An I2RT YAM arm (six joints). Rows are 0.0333 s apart.
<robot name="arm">
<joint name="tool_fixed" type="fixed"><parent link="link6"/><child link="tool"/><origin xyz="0 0 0" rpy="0 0 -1.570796"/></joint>
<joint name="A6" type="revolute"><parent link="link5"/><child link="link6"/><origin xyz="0 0.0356 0.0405" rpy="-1.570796 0 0"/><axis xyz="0 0 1"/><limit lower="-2.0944" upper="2.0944"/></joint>
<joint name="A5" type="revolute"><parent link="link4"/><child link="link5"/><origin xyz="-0.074 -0.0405 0.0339" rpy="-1.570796 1.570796 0"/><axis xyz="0 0 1"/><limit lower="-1.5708" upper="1.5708"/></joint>
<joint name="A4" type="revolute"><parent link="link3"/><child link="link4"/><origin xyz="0.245 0.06 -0.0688" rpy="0 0 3.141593"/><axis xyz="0 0 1"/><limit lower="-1.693" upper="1.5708"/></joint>
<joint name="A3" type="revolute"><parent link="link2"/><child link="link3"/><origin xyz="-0.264 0 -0.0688" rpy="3.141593 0 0"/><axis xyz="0 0 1"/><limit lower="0" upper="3.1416"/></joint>
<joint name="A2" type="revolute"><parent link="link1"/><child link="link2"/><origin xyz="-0.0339 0.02 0.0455" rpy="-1.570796 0 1.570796"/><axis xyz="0 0 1"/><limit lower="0" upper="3.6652"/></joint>
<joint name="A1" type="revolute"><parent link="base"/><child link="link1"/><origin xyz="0 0 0.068" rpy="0 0 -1.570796"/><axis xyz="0 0 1"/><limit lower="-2.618" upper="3.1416"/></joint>
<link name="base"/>
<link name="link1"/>
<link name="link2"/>
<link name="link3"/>
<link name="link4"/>
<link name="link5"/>
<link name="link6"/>
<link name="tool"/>
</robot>
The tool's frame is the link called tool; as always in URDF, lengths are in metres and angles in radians.
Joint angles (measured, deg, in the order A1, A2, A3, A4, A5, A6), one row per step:
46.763 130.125 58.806 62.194 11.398 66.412
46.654 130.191 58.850 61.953 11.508 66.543
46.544 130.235 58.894 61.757 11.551 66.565
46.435 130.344 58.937 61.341 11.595 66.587
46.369 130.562 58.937 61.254 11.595 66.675
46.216 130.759 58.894 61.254 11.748 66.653
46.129 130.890 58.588 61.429 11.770 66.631
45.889 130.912 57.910 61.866 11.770 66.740
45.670 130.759 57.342 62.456 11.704 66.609
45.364 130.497 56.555 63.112 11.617 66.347
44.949 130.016 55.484 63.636 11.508 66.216
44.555 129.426 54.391 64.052 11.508 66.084
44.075 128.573 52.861 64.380 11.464 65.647
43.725 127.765 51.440 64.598 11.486 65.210
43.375 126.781 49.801 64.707 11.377 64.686
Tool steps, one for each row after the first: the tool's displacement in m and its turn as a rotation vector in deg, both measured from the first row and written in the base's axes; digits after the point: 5 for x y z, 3 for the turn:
0.00068 -0.00058 -0.00074 -0.098 0.242 -0.238
0.00135 -0.00111 -0.00124 -0.227 0.384 -0.394
0.00194 -0.00173 -0.00262 -0.565 0.722 -0.551
0.00220 -0.00219 -0.00435 -0.715 0.981 -0.632
0.00287 -0.00329 -0.00595 -0.924 1.115 -0.932
0.00246 -0.00468 -0.00784 -1.134 1.280 -1.038
0.00189 -0.00786 -0.00999 -1.234 1.525 -1.297
0.00160 -0.01045 -0.01013 -1.202 1.342 -1.428
0.00115 -0.01407 -0.01026 -1.307 1.120 -1.604
0.00044 -0.01903 -0.01024 -1.444 1.111 -1.889
-0.00046 -0.02396 -0.00974 -1.610 1.104 -2.260
-0.00225 -0.03051 -0.00933 -2.206 1.122 -2.619
-0.00449 -0.03613 -0.00902 -2.844 1.166 -2.911
-0.00750 -0.04229 -0.00861 -3.642 1.289 -3.052

